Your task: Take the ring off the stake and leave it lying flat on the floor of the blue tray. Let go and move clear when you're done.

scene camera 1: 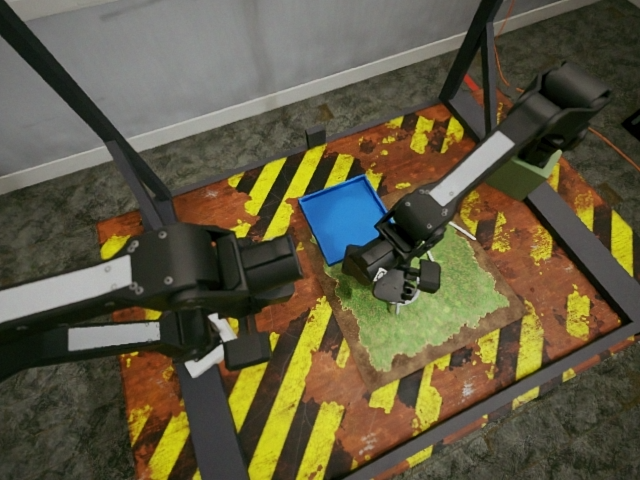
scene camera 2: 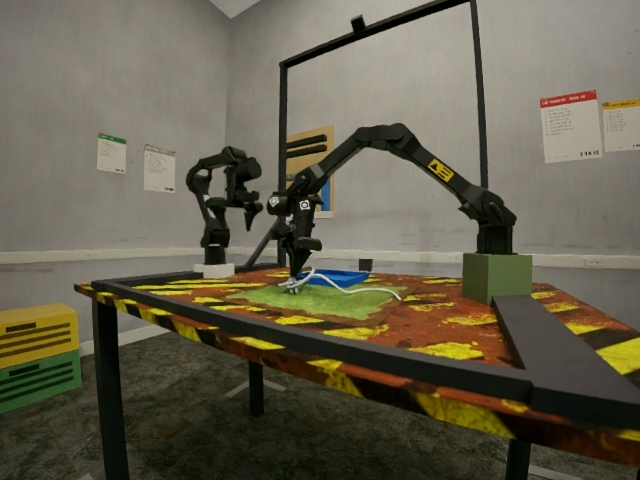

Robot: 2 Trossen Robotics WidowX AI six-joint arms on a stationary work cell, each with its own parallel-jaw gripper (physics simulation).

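Pixels of known places: left gripper, fingertip midpoint: [scene camera 2: 293,276]; right gripper, fingertip midpoint: [scene camera 2: 236,231]; left arm's base at its link origin: [scene camera 1: 534,154] [scene camera 2: 495,254]; right arm's base at its link origin: [scene camera 1: 202,339] [scene camera 2: 214,264].
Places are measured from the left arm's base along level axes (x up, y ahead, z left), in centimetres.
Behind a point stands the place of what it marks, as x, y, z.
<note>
The blue tray [scene camera 1: 343,219] @(-9.6, 37.0, -28.8) [scene camera 2: 330,277] @(-9.6, 36.3, -30.8) stands at the back edge of the grass-patterned mat [scene camera 1: 454,310] @(-10.2, 40.6, 4.2) [scene camera 2: 346,306] @(-10.2, 34.1, 4.7). The white ring [scene camera 1: 413,299] @(-7.3, 45.0, -4.7) shows in part under my left gripper [scene camera 1: 406,294] [scene camera 2: 294,277] @(-6.6, 46.7, -11.9), close to the stake [scene camera 1: 397,308] @(-7.6, 48.7, -6.5) [scene camera 2: 292,289]. A white cord [scene camera 1: 462,230] [scene camera 2: 343,289] runs from there over the mat and arches up near the fingers. My left gripper points down and appears shut on the ring; its fingertips are mostly hidden in scene camera 1. Whether the ring still surrounds the stake cannot be told. My right gripper [scene camera 2: 250,217] is open, far left above the table.
My right arm [scene camera 1: 186,273] @(33.6, 68.9, -26.4) [scene camera 2: 214,206] @(13.2, 72.2, -21.3) is folded at the left. My left arm [scene camera 1: 478,160] @(26.0, 35.8, -11.3) [scene camera 2: 382,135] @(27.6, 25.0, -3.4) reaches over the tray's right side from its green base block [scene camera 1: 522,178] @(-3.2, 5.0, 1.1) [scene camera 2: 496,276] @(-4.3, 3.2, 5.0). Dark frame posts [scene camera 1: 136,170] @(4.4, 60.4, -68.0) [scene camera 2: 282,155] @(44.3, 58.9, -68.0) stand at the table's back.
</note>
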